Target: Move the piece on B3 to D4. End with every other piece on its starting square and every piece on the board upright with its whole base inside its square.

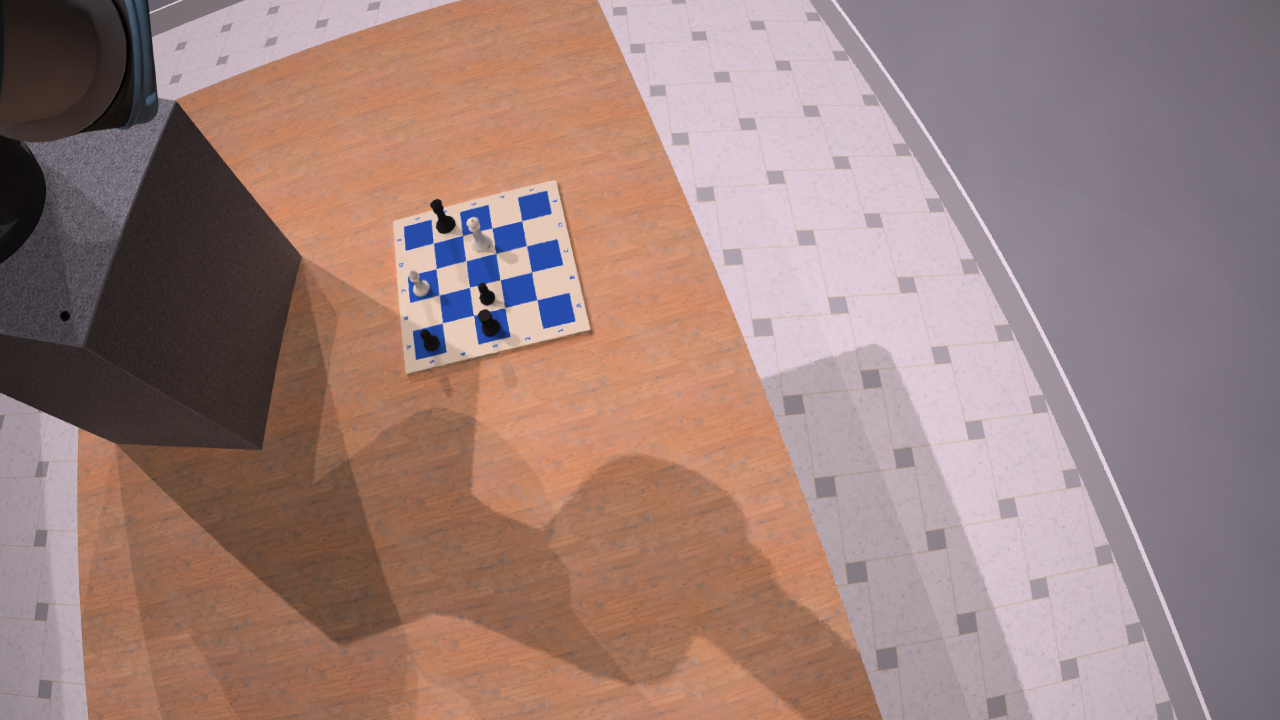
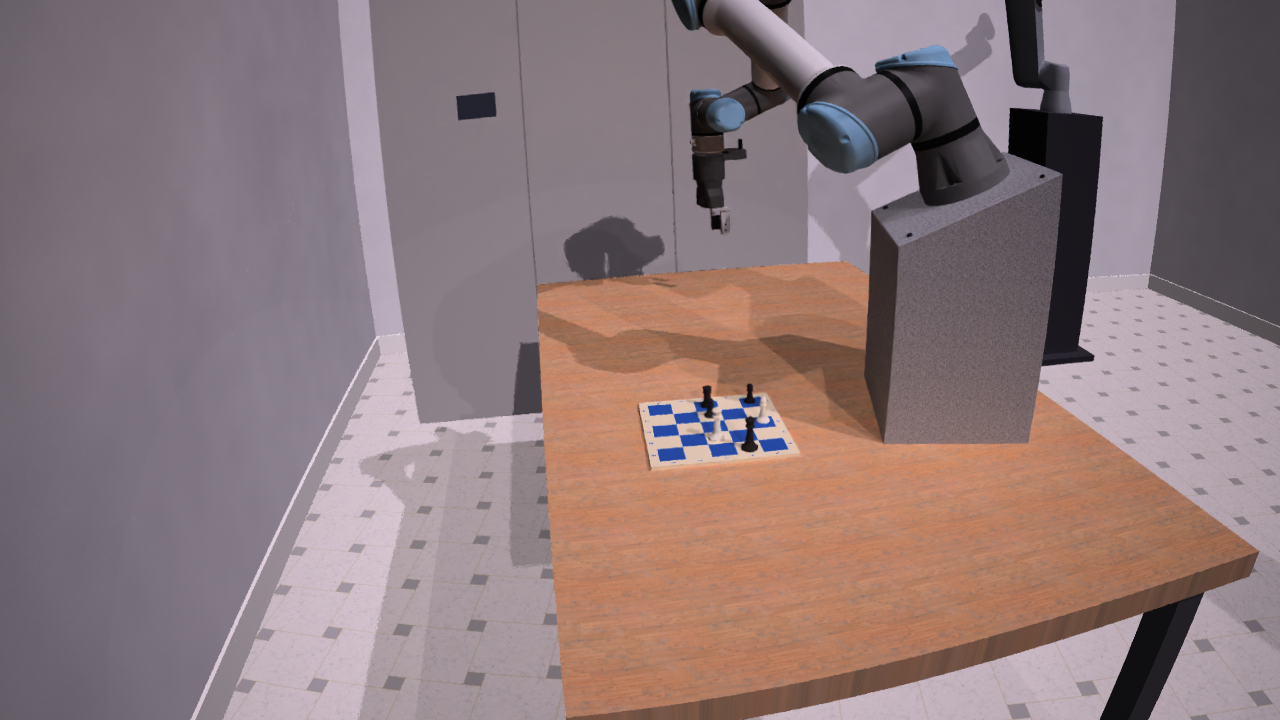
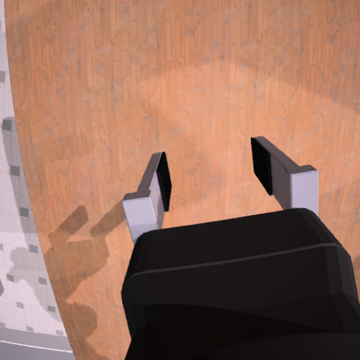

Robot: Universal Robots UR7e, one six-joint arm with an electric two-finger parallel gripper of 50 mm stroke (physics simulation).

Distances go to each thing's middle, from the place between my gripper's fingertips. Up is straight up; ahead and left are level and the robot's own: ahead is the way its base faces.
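Present position of my gripper relative to the board (image 1: 530,268): 15 cm short of it, 72 cm to the right of it, 15 cm above it.
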